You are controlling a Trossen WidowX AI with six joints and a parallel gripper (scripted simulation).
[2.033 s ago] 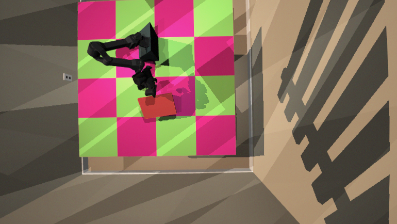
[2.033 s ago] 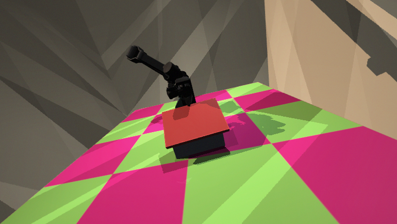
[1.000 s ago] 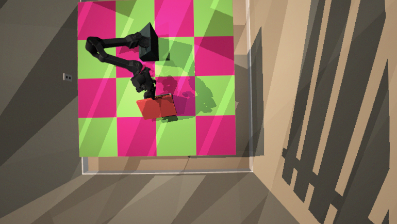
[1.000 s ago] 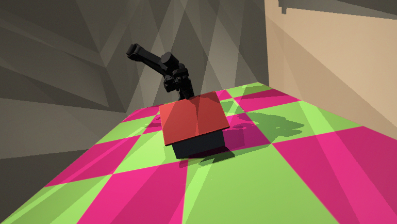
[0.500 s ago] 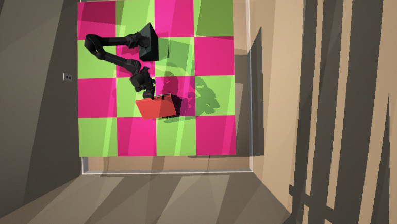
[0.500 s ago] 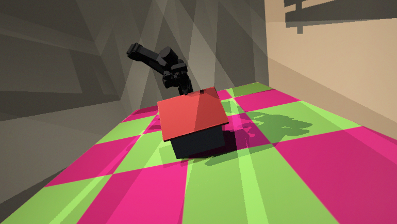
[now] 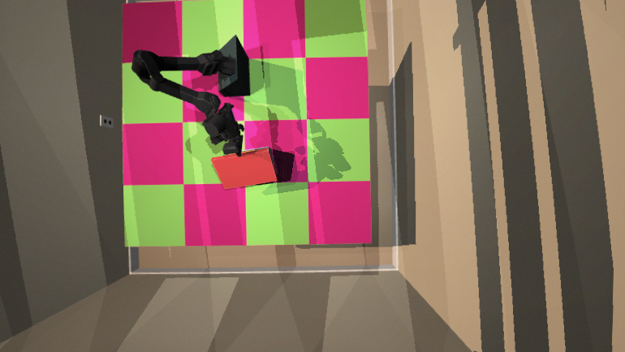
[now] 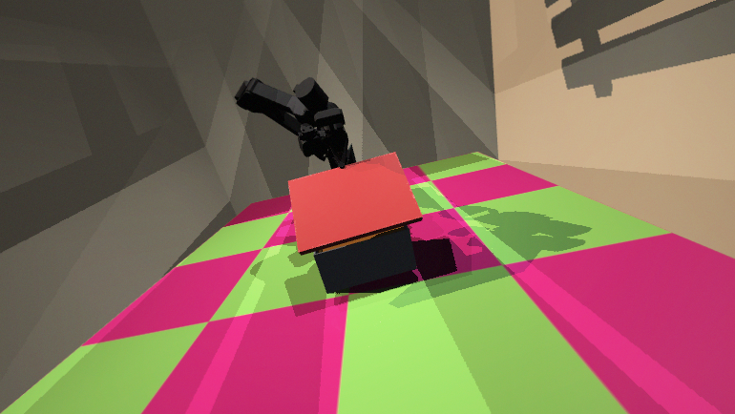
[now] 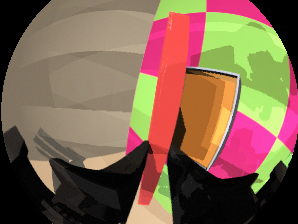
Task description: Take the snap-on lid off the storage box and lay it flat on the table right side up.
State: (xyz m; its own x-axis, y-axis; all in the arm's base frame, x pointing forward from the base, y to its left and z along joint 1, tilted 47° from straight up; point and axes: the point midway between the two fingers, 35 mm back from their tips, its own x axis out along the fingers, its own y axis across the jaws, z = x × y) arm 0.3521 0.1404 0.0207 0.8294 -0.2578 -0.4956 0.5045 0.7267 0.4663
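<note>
Now: the red lid 60 mm ahead of my gripper tip, 50 mm below it and 20 mm to the left of it. Round my gripper tip: storage box: 190 mm below, 30 mm ahead, 10 mm to the left.
</note>
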